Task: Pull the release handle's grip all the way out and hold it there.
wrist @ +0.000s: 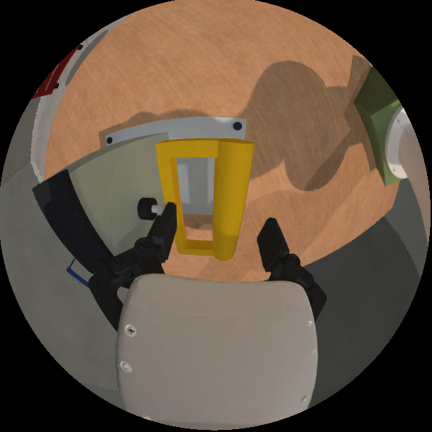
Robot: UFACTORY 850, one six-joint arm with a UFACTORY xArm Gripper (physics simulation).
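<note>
The release handle's yellow grip (pixel 232 200) is a rectangular loop with a thick round bar on its right side. It stands at the right side of a pale grey-green housing (pixel 120 185) on a grey base plate. A short metal rod with a black collar (pixel 147 208) shows between the housing and the grip. My gripper (pixel 221 221) is open, with its two black fingers wide apart. The left finger is by the loop's left side and overlaps it in view, and the right finger is to the right of the thick bar. Whether a finger touches the grip I cannot tell.
The wooden table top (pixel 200 60) lies under the housing. A black strip (pixel 80 220) runs along the housing's left side. A green block (pixel 377 120) with a white round part stands at the right edge. A red object (pixel 57 75) is at the upper left, and a blue piece (pixel 77 276) at the lower left.
</note>
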